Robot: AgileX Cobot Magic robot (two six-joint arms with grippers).
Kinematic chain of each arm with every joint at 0, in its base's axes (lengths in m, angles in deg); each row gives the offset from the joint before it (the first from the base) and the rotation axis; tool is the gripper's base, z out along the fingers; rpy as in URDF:
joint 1: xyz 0 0 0.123 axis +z
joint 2: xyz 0 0 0 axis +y
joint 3: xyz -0.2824 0 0.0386 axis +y
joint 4: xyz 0.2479 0 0.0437 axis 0.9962 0 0.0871
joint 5: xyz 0 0 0 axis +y
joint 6: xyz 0.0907 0 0.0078 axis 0.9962 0 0.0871
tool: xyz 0 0 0 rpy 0 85 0
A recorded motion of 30 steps. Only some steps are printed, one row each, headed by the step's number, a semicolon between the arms.
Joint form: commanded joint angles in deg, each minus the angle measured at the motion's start. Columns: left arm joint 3, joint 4, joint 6, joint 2, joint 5, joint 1; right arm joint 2, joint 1, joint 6, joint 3, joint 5, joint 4.
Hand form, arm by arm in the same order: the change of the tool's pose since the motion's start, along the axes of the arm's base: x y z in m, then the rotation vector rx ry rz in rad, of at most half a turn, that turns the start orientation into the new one. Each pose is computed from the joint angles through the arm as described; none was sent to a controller.
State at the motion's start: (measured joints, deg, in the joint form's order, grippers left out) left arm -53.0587 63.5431 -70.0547 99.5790 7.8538 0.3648; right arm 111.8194 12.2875 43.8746 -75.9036 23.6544 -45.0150
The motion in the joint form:
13: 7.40 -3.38 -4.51 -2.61 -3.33 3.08; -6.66 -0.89 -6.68 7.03 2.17 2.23
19: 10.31 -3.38 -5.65 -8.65 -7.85 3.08; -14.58 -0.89 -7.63 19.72 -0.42 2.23
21: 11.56 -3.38 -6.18 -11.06 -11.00 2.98; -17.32 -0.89 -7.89 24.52 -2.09 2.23
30: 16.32 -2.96 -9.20 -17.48 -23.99 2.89; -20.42 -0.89 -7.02 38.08 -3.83 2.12
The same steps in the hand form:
13: -0.0303 0.0122 -0.0169 -0.1332 0.0442 0.1148; -0.0319 -0.0143 0.0108 -0.0655 0.0553 0.0267
19: -0.0442 0.0051 0.0055 -0.1940 -0.0482 0.0727; -0.0815 -0.0217 0.0021 -0.0695 0.1091 0.0665
21: -0.0499 -0.0001 0.0144 -0.2328 -0.0934 0.0382; -0.1002 -0.0238 -0.0034 -0.0639 0.1255 0.0868
30: -0.0709 -0.0195 0.0338 -0.3992 -0.2181 -0.0946; -0.1548 -0.0330 -0.0441 -0.0682 0.2834 0.0948

